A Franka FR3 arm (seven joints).
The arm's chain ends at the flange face. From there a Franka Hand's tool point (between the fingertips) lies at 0.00 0.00 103.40 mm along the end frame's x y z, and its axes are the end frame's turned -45 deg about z.
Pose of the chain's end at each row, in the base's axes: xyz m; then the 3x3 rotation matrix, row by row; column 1 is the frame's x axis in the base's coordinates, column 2 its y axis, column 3 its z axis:
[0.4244 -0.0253 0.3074], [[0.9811 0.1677 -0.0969], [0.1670 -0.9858 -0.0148], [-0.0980 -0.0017 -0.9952]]
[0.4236 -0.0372 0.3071], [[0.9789 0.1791 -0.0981], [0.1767 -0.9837 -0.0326], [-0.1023 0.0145 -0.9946]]
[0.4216 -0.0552 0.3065], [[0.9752 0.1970 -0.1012], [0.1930 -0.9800 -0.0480], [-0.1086 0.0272 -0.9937]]
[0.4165 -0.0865 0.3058], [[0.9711 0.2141 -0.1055], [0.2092 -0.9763 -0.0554], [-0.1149 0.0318 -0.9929]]
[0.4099 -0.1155 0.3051], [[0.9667 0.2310 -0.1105], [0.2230 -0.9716 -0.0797], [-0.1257 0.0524 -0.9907]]
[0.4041 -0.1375 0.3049], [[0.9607 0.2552 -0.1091], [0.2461 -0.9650 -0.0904], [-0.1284 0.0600 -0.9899]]
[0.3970 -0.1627 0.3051], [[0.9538 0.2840 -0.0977], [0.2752 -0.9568 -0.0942], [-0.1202 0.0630 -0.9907]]
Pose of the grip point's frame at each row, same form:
[0.4144 -0.0268 0.2045], [[0.5752 0.8123 -0.0969], [0.8152 -0.5790 -0.0148], [-0.0681 -0.0705 -0.9952]]
[0.4135 -0.0406 0.2043], [[0.5655 0.8188 -0.0981], [0.8205 -0.5706 -0.0326], [-0.0826 -0.0621 -0.9946]]
[0.4111 -0.0602 0.2038], [[0.5503 0.8289 -0.1012], [0.8294 -0.5565 -0.0480], [-0.0960 -0.0576 -0.9937]]
[0.4056 -0.0922 0.2031], [[0.5353 0.8381 -0.1055], [0.8383 -0.5424 -0.0554], [-0.1037 -0.0588 -0.9929]]
[0.3985 -0.1237 0.2027], [[0.5202 0.8469 -0.1105], [0.8447 -0.5293 -0.0797], [-0.1259 -0.0518 -0.9907]]
[0.3928 -0.1468 0.2025], [[0.4989 0.8598 -0.1091], [0.8564 -0.5083 -0.0904], [-0.1332 -0.0484 -0.9899]]
[0.3869 -0.1724 0.2027], [[0.4736 0.8753 -0.0977], [0.8712 -0.4820 -0.0942], [-0.1295 -0.0404 -0.9907]]

